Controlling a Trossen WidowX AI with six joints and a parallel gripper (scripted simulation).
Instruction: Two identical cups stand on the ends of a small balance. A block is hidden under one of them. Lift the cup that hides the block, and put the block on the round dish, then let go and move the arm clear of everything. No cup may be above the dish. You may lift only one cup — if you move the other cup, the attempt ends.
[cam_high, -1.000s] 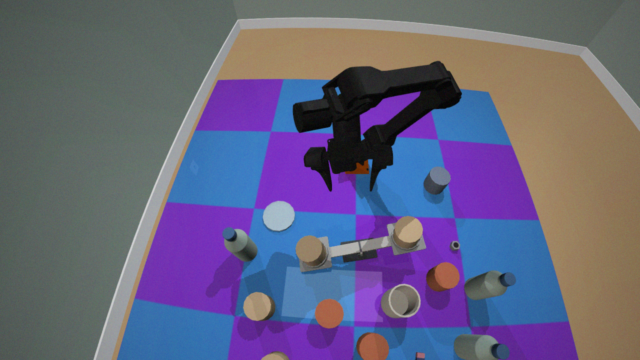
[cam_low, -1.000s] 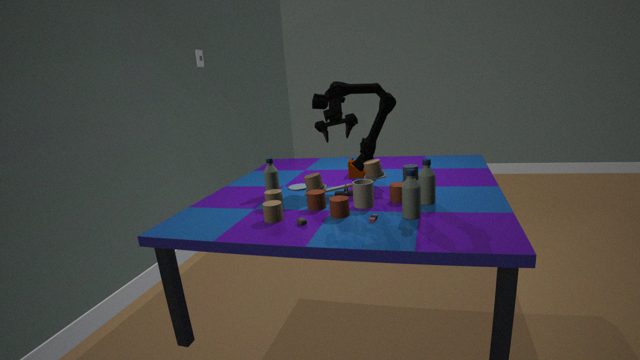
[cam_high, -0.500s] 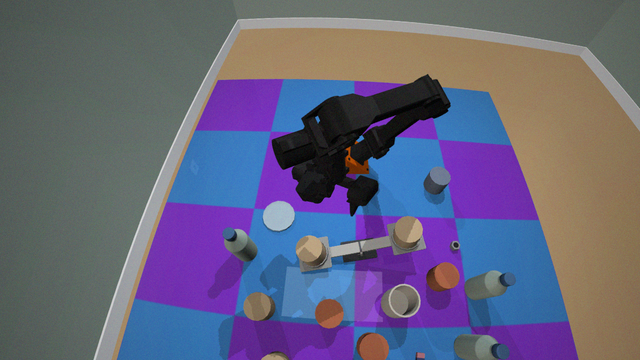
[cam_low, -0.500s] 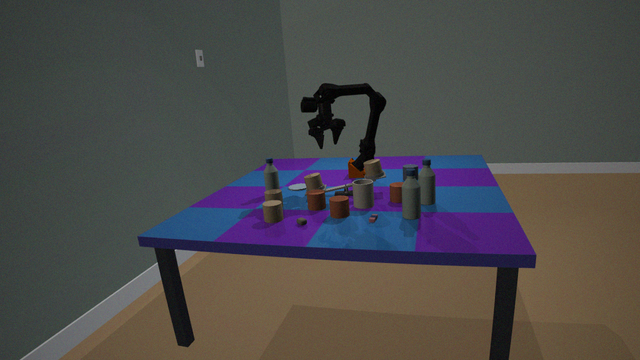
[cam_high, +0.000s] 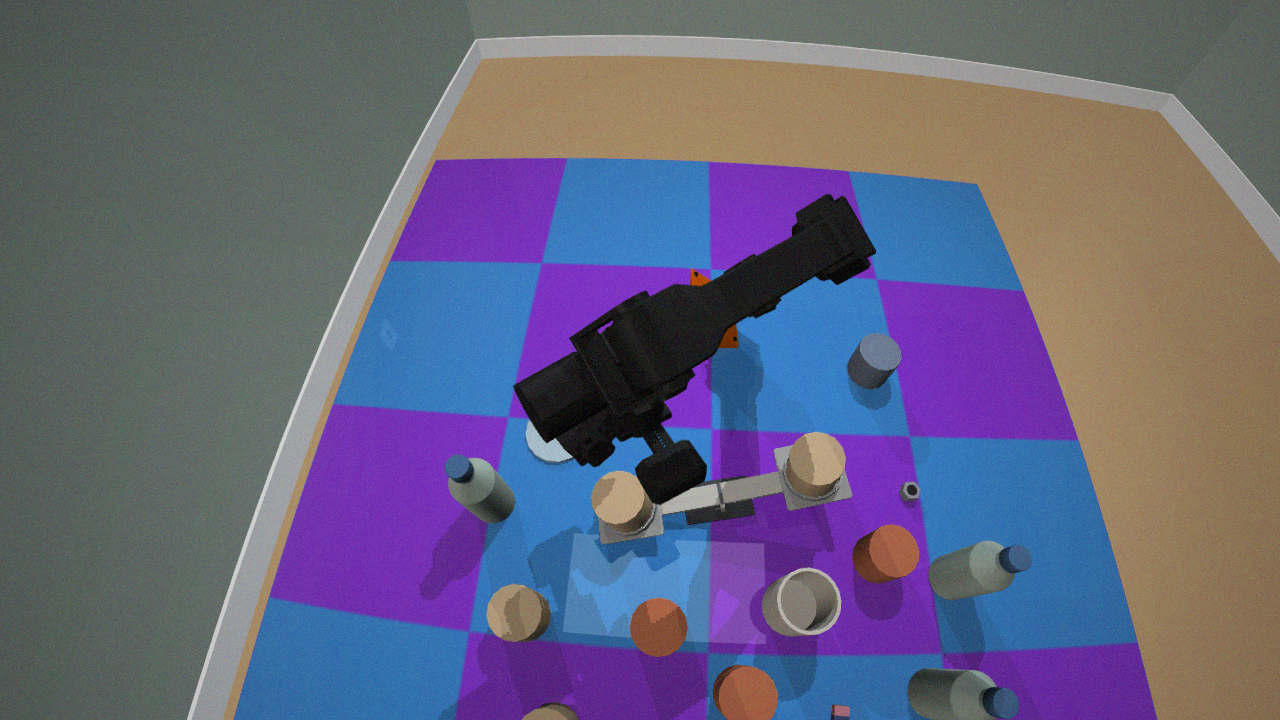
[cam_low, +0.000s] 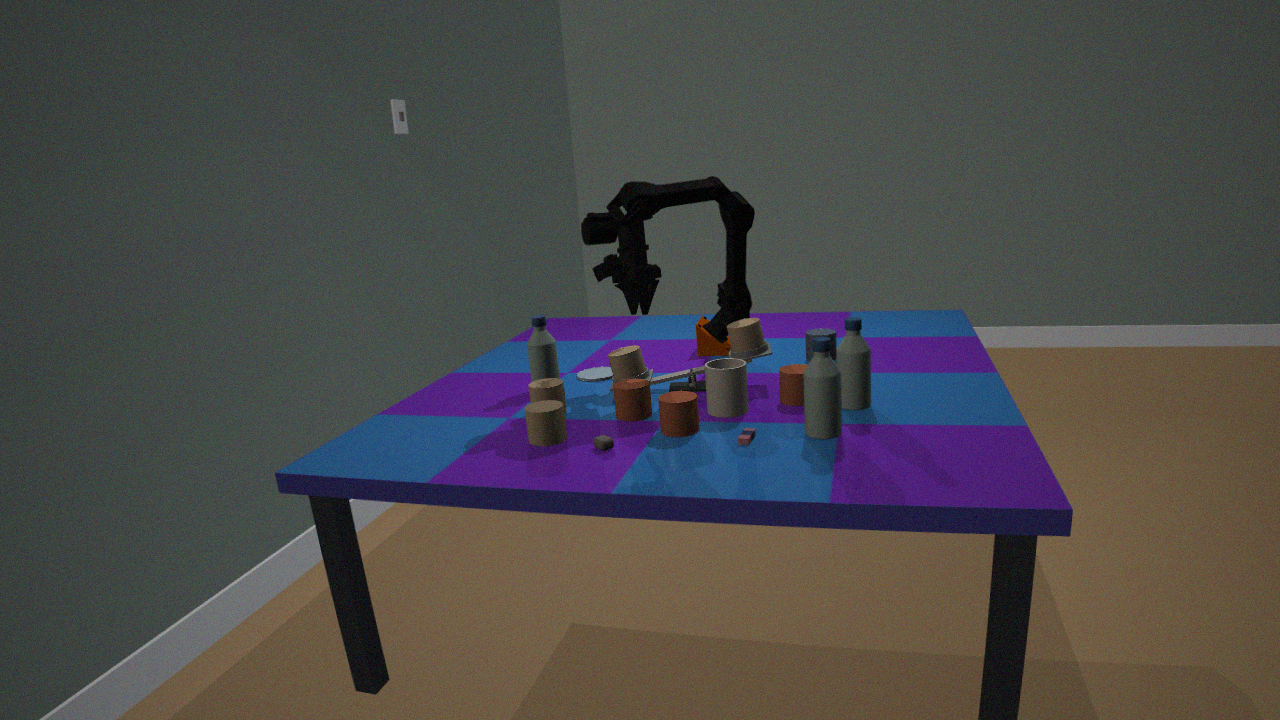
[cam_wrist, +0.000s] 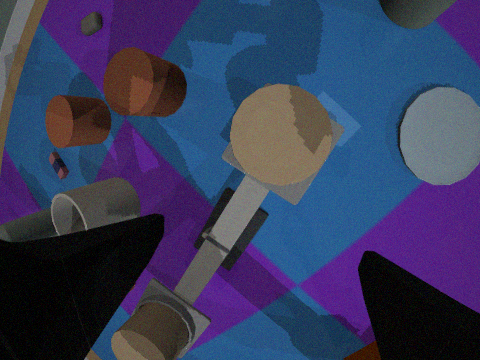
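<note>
Now: gripper tip 3 cm short of the pale green block, 2 cm to the left of it and 12 cm above it. The rest, counted from my gripper tip: nut 4 cm behind, 40 cm to the left, 15 cm below; then round dish 8 cm behind, 15 cm to the right, 16 cm below; then grey cylinder 24 cm behind, 36 cm to the left, 13 cm below.
</note>
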